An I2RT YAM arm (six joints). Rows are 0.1 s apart.
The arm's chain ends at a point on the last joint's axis. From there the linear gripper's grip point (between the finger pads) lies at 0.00 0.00 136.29 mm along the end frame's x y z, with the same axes.
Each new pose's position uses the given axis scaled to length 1; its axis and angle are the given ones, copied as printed.
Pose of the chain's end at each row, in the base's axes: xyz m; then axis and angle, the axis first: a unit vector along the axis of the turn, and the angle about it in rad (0 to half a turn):
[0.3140, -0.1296, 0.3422, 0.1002, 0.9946, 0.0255, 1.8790]
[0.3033, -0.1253, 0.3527, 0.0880, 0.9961, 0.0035, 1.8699]
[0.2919, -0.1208, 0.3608, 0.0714, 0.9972, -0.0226, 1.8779]
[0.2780, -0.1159, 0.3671, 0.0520, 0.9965, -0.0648, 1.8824]
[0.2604, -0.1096, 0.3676, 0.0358, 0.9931, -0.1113, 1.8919]
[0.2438, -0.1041, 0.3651, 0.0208, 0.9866, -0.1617, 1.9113]
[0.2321, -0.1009, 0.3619, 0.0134, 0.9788, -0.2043, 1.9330]
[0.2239, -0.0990, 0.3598, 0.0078, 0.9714, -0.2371, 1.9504]
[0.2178, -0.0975, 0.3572, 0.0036, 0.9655, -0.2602, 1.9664]
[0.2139, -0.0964, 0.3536, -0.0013, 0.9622, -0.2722, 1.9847]
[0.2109, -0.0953, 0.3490, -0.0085, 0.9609, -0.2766, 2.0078]
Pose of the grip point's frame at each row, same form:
[0.4436, -0.1381, 0.3010, 0.1002, 0.9946, 0.0255, 1.8790]
[0.4331, -0.1361, 0.3125, 0.0880, 0.9961, 0.0035, 1.8699]
[0.4212, -0.1341, 0.3197, 0.0714, 0.9972, -0.0226, 1.8779]
[0.4067, -0.1341, 0.3261, 0.0520, 0.9965, -0.0648, 1.8824]
[0.3881, -0.1341, 0.3268, 0.0358, 0.9931, -0.1113, 1.8919]
[0.3699, -0.1358, 0.3243, 0.0208, 0.9866, -0.1617, 1.9113]
[0.3563, -0.1395, 0.3213, 0.0134, 0.9788, -0.2043, 1.9330]
[0.3465, -0.1430, 0.3198, 0.0078, 0.9714, -0.2371, 1.9504]
[0.3391, -0.1454, 0.3175, 0.0036, 0.9655, -0.2602, 1.9664]
[0.3340, -0.1463, 0.3129, -0.0013, 0.9622, -0.2722, 1.9847]
[0.3300, -0.1458, 0.3062, -0.0085, 0.9609, -0.2766, 2.0078]

